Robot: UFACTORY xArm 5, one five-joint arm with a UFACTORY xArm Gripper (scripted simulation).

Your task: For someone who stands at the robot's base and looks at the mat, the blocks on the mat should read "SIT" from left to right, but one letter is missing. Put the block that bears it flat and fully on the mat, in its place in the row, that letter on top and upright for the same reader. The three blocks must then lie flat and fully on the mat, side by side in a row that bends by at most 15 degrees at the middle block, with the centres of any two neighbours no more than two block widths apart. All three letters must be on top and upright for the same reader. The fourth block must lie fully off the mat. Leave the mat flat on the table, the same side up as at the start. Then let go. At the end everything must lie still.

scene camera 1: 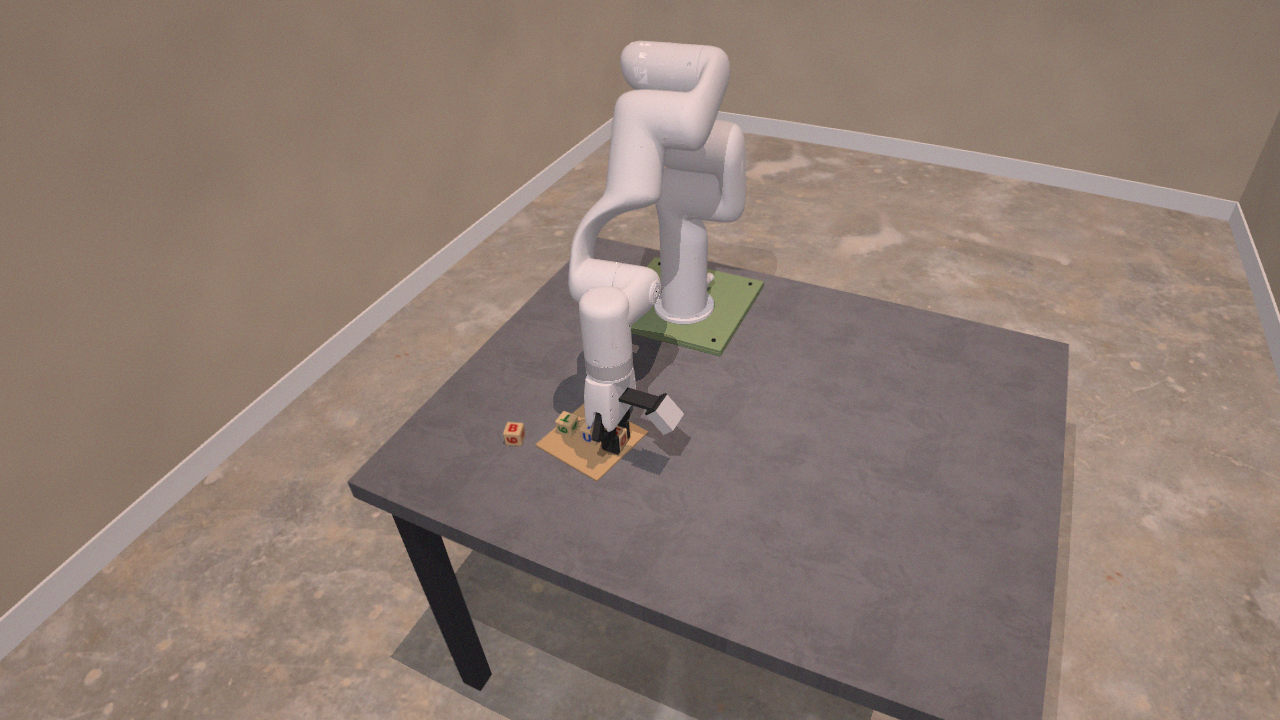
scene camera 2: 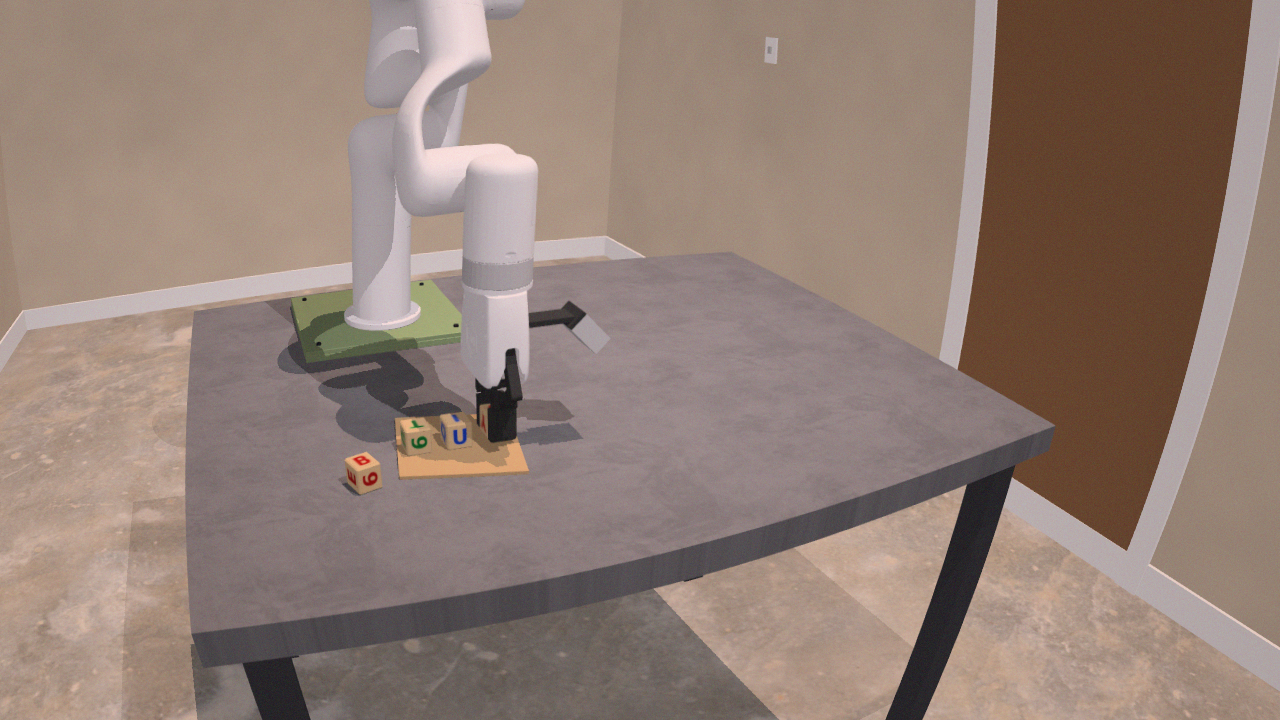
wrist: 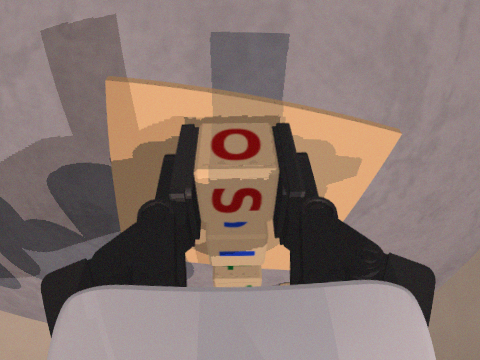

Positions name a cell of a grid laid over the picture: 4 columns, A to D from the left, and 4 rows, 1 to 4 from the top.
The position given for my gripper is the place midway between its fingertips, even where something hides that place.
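You can see my gripper (scene camera 2: B3) here, and there's my gripper (scene camera 1: B3) again, plus the gripper (wrist: B2). There's a tan mat (scene camera 2: B3) as well, and that's the mat (scene camera 1: B3) once more, and the mat (wrist: B2) too.
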